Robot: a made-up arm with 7 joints. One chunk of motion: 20 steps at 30 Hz.
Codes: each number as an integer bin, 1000 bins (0 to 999) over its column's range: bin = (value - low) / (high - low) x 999, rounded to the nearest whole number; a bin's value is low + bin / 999 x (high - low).
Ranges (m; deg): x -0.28..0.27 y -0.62..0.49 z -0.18..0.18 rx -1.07..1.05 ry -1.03..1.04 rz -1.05..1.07
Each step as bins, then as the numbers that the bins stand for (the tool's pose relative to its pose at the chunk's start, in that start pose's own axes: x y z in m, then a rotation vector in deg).
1 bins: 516 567 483 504 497 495
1 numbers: 0.0041 0.0100 -0.0059 0.00 0.00 0.00
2 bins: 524 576 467 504 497 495
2 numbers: 0.0085 0.0200 -0.0117 0.00 0.00 0.00
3 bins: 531 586 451 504 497 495
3 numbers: 0.0123 0.0311 -0.0175 0.00 0.00 0.00
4 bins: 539 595 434 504 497 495
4 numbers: 0.0167 0.0411 -0.0236 0.00 0.00 0.00
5 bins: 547 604 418 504 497 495
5 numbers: 0.0212 0.0511 -0.0294 0.00 0.00 0.00
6 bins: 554 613 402 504 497 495
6 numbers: 0.0250 0.0611 -0.0351 0.00 0.00 0.00
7 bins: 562 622 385 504 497 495
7 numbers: 0.0294 0.0711 -0.0413 0.00 0.00 0.00
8 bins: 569 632 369 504 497 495
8 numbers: 0.0333 0.0822 -0.0470 0.00 0.00 0.00
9 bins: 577 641 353 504 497 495
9 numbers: 0.0377 0.0922 -0.0528 0.00 0.00 0.00
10 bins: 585 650 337 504 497 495
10 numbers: 0.0421 0.1022 -0.0586 0.00 0.00 0.00
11 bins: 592 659 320 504 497 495
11 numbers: 0.0459 0.1122 -0.0647 0.00 0.00 0.00
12 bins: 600 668 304 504 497 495
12 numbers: 0.0503 0.1222 -0.0705 0.00 0.00 0.00
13 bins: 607 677 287 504 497 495
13 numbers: 0.0542 0.1322 -0.0766 0.00 0.00 0.00
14 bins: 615 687 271 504 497 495
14 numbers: 0.0586 0.1433 -0.0823 0.00 0.00 0.00
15 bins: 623 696 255 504 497 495
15 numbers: 0.0630 0.1533 -0.0881 0.00 0.00 0.00
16 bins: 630 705 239 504 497 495
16 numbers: 0.0668 0.1633 -0.0939 0.00 0.00 0.00
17 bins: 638 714 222 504 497 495
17 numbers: 0.0713 0.1733 -0.1000 0.00 0.00 0.00
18 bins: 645 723 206 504 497 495
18 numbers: 0.0751 0.1833 -0.1058 0.00 0.00 0.00
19 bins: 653 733 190 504 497 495
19 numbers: 0.0795 0.1944 -0.1115 0.00 0.00 0.00
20 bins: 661 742 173 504 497 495
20 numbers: 0.0839 0.2044 -0.1177 0.00 0.00 0.00
